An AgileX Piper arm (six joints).
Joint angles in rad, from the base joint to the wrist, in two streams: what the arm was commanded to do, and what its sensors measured. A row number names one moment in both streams.
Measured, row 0:
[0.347 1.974 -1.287 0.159 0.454 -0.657]
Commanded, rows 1 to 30:
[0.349 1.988 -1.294 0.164 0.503 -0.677]
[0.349 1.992 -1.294 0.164 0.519 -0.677]
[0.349 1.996 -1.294 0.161 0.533 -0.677]
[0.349 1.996 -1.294 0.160 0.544 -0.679]
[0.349 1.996 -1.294 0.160 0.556 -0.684]
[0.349 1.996 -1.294 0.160 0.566 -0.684]
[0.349 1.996 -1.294 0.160 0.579 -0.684]
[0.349 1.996 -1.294 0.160 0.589 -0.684]
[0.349 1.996 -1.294 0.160 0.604 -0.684]
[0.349 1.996 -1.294 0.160 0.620 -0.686]
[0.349 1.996 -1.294 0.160 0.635 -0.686]
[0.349 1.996 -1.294 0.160 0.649 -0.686]
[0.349 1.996 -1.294 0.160 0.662 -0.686]
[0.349 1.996 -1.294 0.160 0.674 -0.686]
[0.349 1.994 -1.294 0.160 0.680 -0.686]
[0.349 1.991 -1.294 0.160 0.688 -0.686]
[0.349 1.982 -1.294 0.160 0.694 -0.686]
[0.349 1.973 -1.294 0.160 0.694 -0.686]
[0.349 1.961 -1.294 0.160 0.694 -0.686]
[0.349 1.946 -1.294 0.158 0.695 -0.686]
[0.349 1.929 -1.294 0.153 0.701 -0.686]
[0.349 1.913 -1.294 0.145 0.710 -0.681]
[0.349 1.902 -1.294 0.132 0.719 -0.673]
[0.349 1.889 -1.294 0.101 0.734 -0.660]
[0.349 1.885 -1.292 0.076 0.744 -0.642]
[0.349 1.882 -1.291 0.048 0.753 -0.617]
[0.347 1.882 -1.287 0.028 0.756 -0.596]
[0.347 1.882 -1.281 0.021 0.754 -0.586]
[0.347 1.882 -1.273 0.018 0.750 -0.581]
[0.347 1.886 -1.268 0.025 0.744 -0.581]
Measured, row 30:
[0.349 1.890 -1.289 0.054 0.739 -0.615]
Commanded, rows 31 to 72:
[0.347 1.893 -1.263 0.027 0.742 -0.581]
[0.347 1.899 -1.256 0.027 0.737 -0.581]
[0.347 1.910 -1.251 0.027 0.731 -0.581]
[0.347 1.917 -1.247 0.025 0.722 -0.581]
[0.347 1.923 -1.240 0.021 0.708 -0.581]
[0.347 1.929 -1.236 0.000 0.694 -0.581]
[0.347 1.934 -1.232 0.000 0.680 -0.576]
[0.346 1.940 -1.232 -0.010 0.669 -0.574]
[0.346 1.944 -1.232 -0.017 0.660 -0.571]
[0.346 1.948 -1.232 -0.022 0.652 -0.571]
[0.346 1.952 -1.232 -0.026 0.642 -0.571]
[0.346 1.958 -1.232 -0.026 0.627 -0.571]
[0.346 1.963 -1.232 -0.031 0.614 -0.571]
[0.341 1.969 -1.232 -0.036 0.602 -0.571]
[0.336 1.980 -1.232 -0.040 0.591 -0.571]
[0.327 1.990 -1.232 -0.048 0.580 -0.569]
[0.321 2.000 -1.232 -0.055 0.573 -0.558]
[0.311 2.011 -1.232 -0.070 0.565 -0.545]
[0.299 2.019 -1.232 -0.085 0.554 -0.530]
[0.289 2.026 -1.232 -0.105 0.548 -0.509]
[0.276 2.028 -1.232 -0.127 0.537 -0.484]
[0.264 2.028 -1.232 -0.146 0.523 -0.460]
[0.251 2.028 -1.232 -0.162 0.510 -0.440]
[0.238 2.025 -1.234 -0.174 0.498 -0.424]
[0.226 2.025 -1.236 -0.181 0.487 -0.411]
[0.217 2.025 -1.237 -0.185 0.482 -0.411]
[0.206 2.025 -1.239 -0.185 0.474 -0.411]
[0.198 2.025 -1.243 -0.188 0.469 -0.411]
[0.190 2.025 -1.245 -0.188 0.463 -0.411]
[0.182 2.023 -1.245 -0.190 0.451 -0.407]
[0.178 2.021 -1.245 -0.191 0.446 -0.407]
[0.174 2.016 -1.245 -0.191 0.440 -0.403]
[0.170 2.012 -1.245 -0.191 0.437 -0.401]
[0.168 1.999 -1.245 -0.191 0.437 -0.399]
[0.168 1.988 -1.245 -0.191 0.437 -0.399]
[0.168 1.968 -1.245 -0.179 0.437 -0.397]
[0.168 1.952 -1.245 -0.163 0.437 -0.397]
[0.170 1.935 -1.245 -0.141 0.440 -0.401]
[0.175 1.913 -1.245 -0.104 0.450 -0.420]
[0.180 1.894 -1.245 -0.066 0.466 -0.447]
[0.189 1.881 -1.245 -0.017 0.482 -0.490]
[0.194 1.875 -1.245 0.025 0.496 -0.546]
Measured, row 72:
[0.177 1.930 -1.238 -0.107 0.453 -0.425]
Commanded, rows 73 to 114:
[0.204 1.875 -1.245 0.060 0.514 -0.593]
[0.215 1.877 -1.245 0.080 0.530 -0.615]
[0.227 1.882 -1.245 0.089 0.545 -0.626]
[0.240 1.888 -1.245 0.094 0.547 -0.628]
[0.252 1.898 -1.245 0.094 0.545 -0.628]
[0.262 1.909 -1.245 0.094 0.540 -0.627]
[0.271 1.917 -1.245 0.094 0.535 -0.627]
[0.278 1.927 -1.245 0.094 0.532 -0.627]
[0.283 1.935 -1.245 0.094 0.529 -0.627]
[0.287 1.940 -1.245 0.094 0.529 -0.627]
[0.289 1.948 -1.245 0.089 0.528 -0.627]
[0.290 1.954 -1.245 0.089 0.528 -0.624]
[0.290 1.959 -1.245 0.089 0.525 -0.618]
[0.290 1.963 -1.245 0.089 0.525 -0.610]
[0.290 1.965 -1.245 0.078 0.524 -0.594]
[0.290 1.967 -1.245 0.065 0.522 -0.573]
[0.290 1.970 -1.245 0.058 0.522 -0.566]
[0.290 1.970 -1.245 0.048 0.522 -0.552]
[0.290 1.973 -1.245 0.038 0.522 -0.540]
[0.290 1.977 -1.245 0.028 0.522 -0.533]
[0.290 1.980 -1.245 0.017 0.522 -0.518]
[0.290 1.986 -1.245 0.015 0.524 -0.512]
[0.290 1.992 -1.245 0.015 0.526 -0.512]
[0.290 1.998 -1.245 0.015 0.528 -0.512]
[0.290 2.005 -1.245 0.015 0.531 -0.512]
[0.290 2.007 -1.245 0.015 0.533 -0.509]
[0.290 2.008 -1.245 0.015 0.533 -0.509]
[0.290 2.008 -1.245 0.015 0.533 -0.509]
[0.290 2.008 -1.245 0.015 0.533 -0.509]
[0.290 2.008 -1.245 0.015 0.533 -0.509]
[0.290 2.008 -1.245 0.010 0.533 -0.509]
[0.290 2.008 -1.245 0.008 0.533 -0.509]
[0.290 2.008 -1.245 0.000 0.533 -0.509]
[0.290 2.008 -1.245 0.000 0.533 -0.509]
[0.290 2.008 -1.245 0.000 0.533 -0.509]
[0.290 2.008 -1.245 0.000 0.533 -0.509]
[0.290 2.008 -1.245 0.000 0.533 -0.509]
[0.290 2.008 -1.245 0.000 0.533 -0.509]
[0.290 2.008 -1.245 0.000 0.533 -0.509]
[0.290 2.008 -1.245 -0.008 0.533 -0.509]
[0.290 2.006 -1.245 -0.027 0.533 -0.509]
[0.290 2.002 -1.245 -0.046 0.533 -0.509]
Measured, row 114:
[0.289 2.011 -1.244 0.000 0.536 -0.515]
